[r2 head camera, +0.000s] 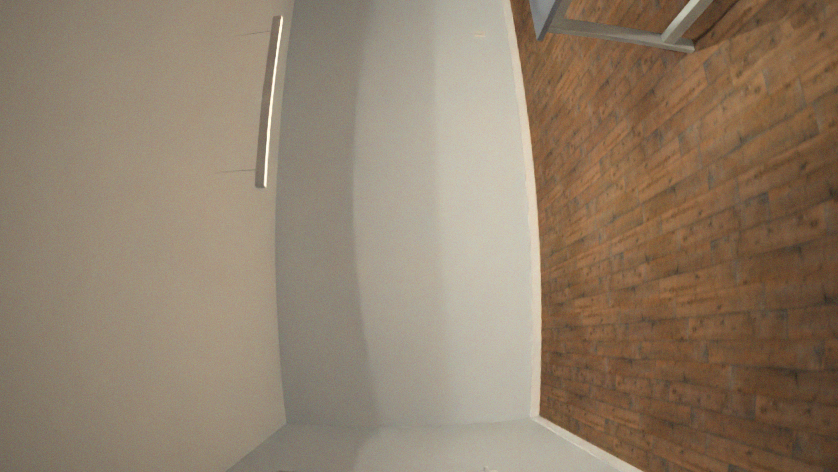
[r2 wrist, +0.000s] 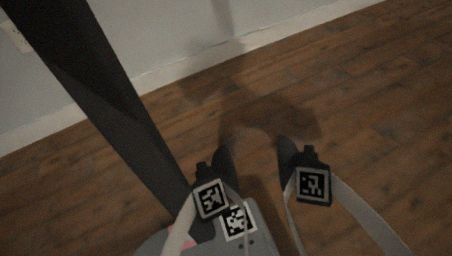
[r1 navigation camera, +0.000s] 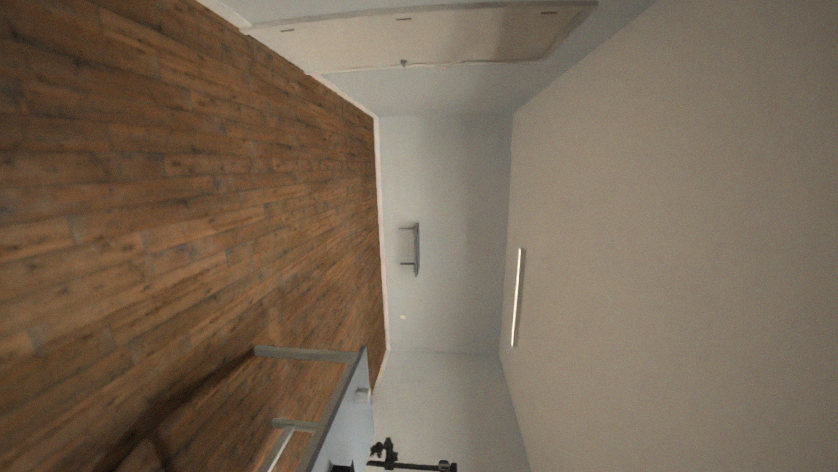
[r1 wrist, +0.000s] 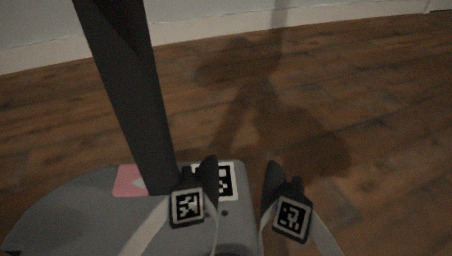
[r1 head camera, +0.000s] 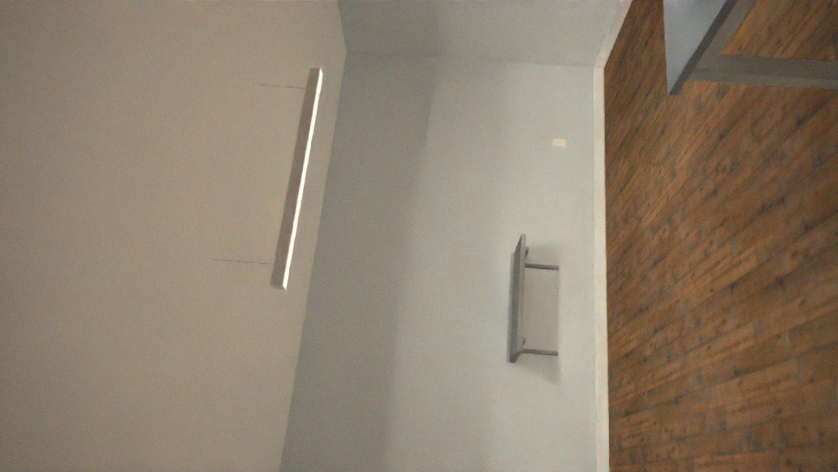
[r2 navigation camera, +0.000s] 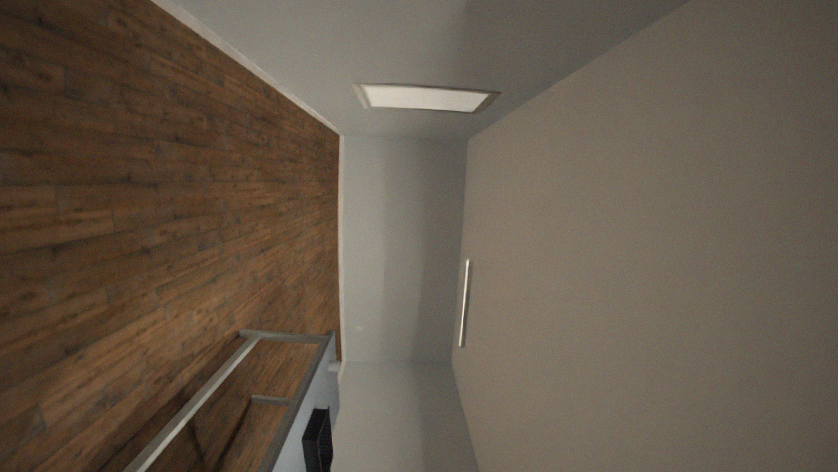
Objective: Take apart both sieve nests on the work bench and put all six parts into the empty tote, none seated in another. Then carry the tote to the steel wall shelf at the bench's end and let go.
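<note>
The work bench [r1 head camera: 689, 41] [r1 navigation camera: 354, 428] [r2 head camera: 543, 14] [r2 navigation camera: 322, 386] shows in part in both head and both navigation views. A black box-shaped thing [r2 navigation camera: 310, 440], which looks like the tote, stands on it; its inside cannot be made out. The grey steel wall shelf [r1 head camera: 516, 304] [r1 navigation camera: 416, 249] is on the wall, with no tote on it. The sieve nests cannot be made out in these views. r1's gripper [r1 wrist: 242, 172] is open and empty above its own base. r2's gripper [r2 wrist: 256, 157] is open and empty, over the floor beside its base.
A small grey block [r1 navigation camera: 362, 395] [r2 navigation camera: 334, 366] is at the bench's far end. A dark jointed thing [r1 navigation camera: 388, 450] rises beyond the bench. A door [r1 navigation camera: 445, 35] is in one wall, and a bright framed panel [r2 navigation camera: 422, 98] shows in r2's navigation view. Walls run close behind both grippers.
</note>
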